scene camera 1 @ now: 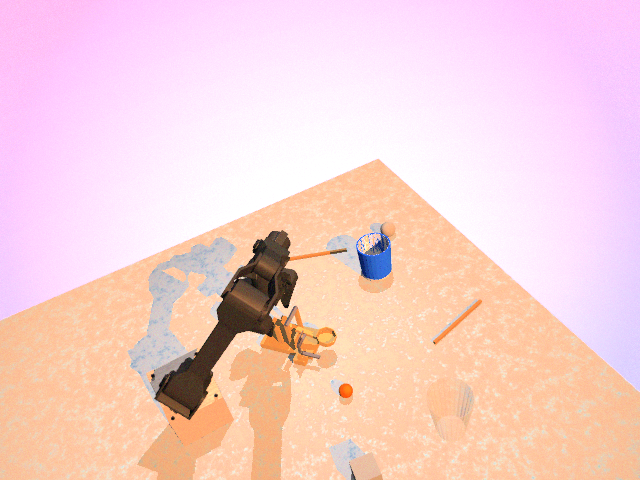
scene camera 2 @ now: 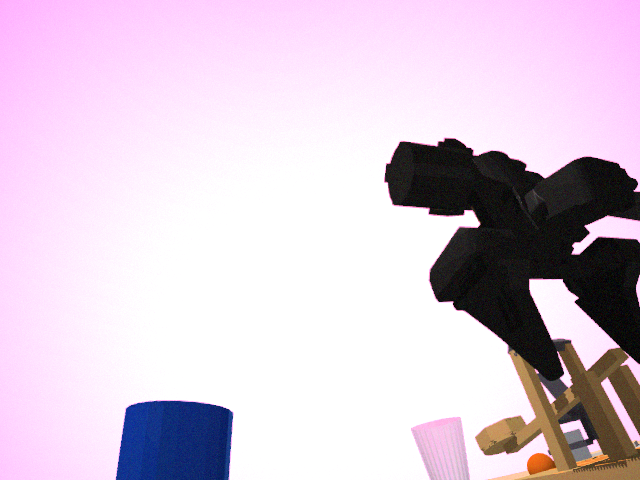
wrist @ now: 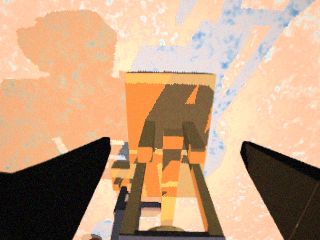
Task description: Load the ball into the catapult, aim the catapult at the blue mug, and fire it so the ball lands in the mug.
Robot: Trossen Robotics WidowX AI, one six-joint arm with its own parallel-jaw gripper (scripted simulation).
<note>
The gripper is open, with nothing in its grasp. Also in view: a translucent cup and a wooden catapult.
The gripper is seen too in scene camera 1 and in the wrist view.
</note>
